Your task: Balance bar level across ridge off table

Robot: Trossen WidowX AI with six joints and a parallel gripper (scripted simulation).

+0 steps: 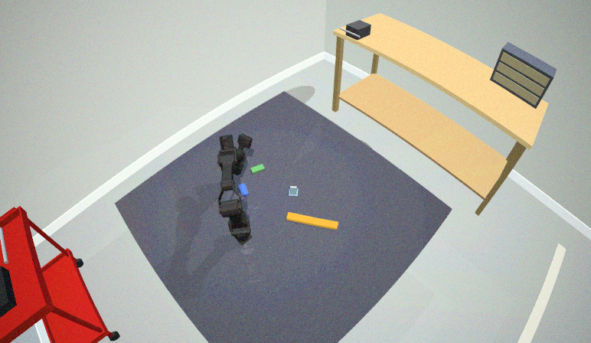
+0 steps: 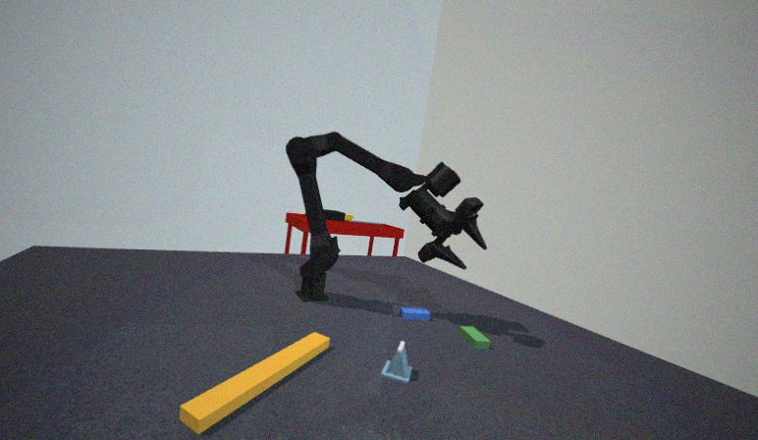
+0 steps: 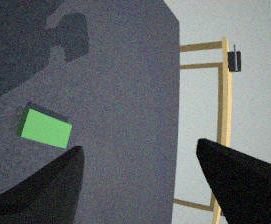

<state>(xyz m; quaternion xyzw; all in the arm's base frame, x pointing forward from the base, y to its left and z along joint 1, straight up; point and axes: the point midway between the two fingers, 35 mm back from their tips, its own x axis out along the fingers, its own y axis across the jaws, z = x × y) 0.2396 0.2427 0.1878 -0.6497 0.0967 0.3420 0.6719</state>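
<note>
My gripper tip is 2 cm short of the yellow bar, 41 cm to the left of it and 16 cm above it. Also, from my gripper tip: blue block (10 cm behind, 6 cm to the right, 16 cm below); then green block (4 cm ahead, 1 cm to the right, 16 cm below).
</note>
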